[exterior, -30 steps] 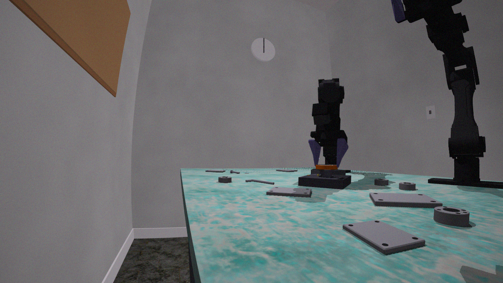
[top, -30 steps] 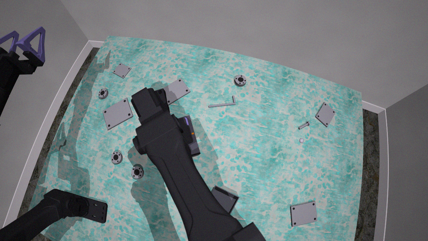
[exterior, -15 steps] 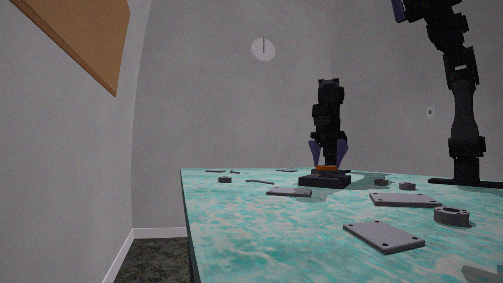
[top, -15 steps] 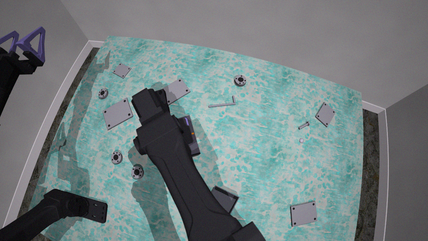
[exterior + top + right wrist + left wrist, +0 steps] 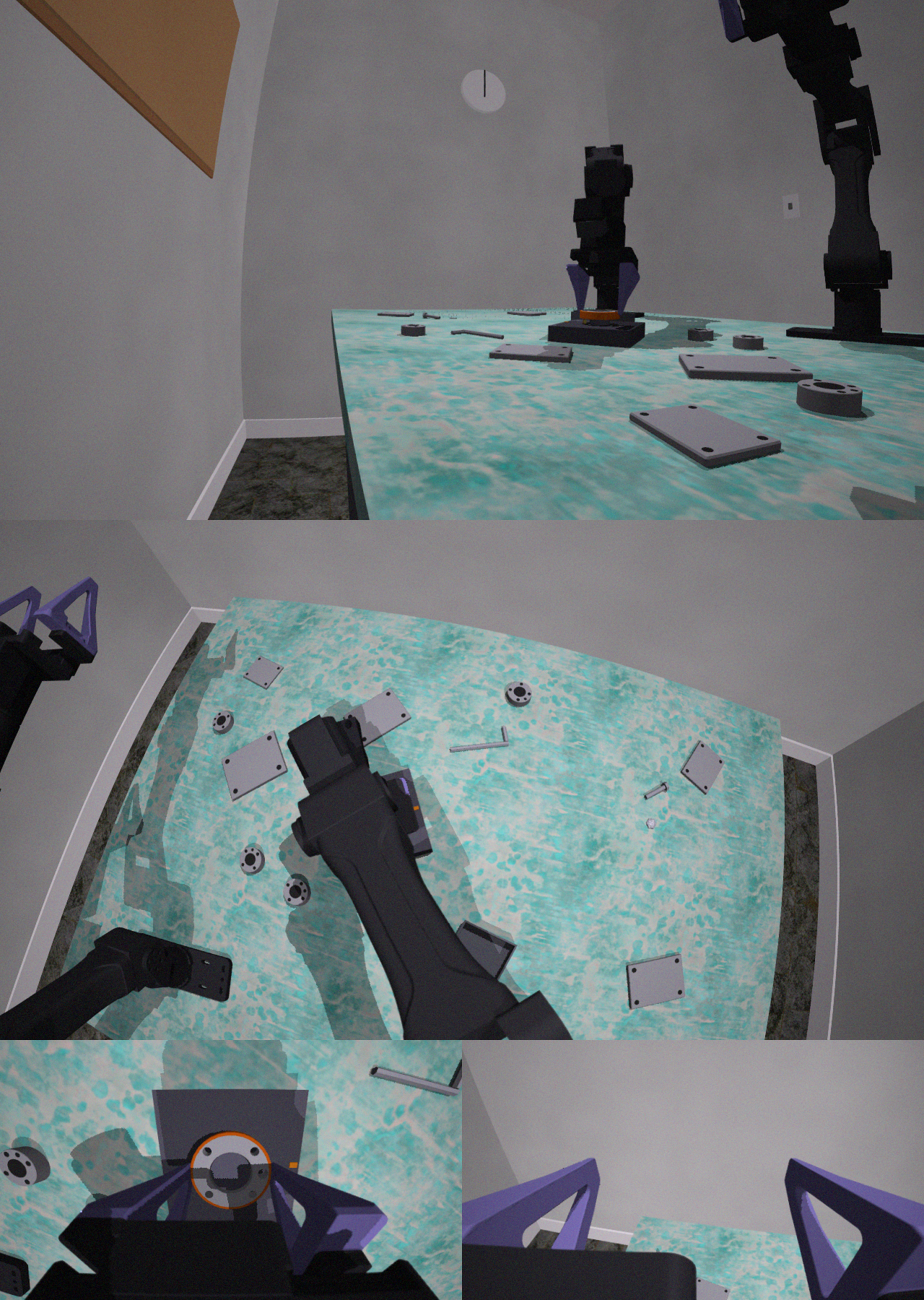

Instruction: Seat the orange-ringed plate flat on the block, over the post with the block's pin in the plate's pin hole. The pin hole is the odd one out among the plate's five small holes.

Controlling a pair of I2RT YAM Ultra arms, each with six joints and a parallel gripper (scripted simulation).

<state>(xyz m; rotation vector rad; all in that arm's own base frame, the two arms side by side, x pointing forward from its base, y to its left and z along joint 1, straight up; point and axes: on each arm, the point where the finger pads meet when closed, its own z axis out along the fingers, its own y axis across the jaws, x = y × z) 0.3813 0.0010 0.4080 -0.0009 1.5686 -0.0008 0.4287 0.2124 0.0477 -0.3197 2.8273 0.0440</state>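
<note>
The dark block is 3 cm below my right hand, 2 cm to the right of it and 2 cm ahead of it. The rest, counted from my right hand: l-shaped key: 17 cm ahead, 12 cm to the right, 4 cm below; then plate: 1 cm below; then dark tray: 18 cm to the right, 17 cm behind, 4 cm below.
</note>
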